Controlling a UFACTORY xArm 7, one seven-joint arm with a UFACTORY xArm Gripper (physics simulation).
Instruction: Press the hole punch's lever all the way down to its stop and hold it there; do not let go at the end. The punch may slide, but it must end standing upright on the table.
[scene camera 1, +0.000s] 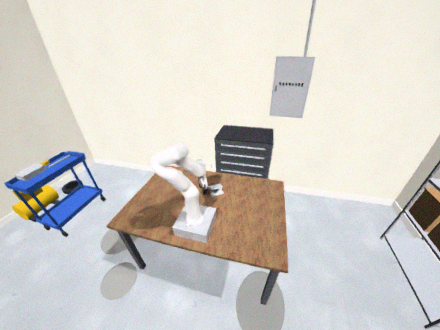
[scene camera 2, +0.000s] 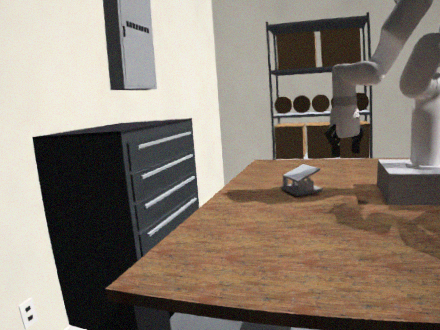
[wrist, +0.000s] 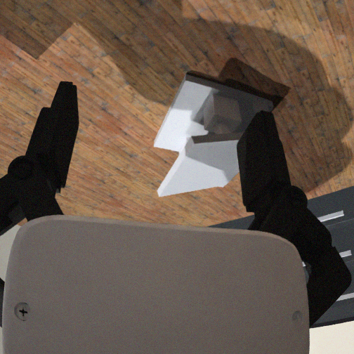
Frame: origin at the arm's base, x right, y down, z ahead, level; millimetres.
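Seen in the pictures: gripper, between the fingertips: (scene camera 1: 203, 190) (scene camera 2: 346, 154); arm's base, origin of its link: (scene camera 1: 194, 218) (scene camera 2: 424, 165).
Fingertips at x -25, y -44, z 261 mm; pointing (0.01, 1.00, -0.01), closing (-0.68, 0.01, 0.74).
Note:
Offsets run from my fingertips to a thing's middle. Level surfaces: height alone.
The grey hole punch {dx +59, dy +97, dz +158 mm} (scene camera 1: 218, 190) (scene camera 2: 299, 186) (wrist: 181, 111) stands upright on the wooden table {dy +139 mm} (scene camera 1: 250, 220) (scene camera 2: 240, 240) (wrist: 115, 170). Its lever {dx +59, dy +74, dz +158 mm} (scene camera 2: 302, 172) (wrist: 207, 162) is a light flat plate, tilted up at an angle above the base. My gripper (scene camera 1: 204, 189) (scene camera 2: 346, 151) (wrist: 164, 113) is open with nothing between its fingers. In the scene camera 2 view it hangs above table height, to the right of the punch and apart from it. In the wrist view the right finger overlaps the lever's right edge, and the left finger is over bare wood.
The robot's base block (scene camera 1: 190, 231) (scene camera 2: 407, 187) stands on the table. A dark drawer cabinet (scene camera 1: 245, 134) (scene camera 2: 82, 200) (wrist: 327, 235) stands beyond the table edge near the punch. A shelf rack (scene camera 2: 270, 75) and a blue cart (scene camera 1: 70, 206) stand away from the table.

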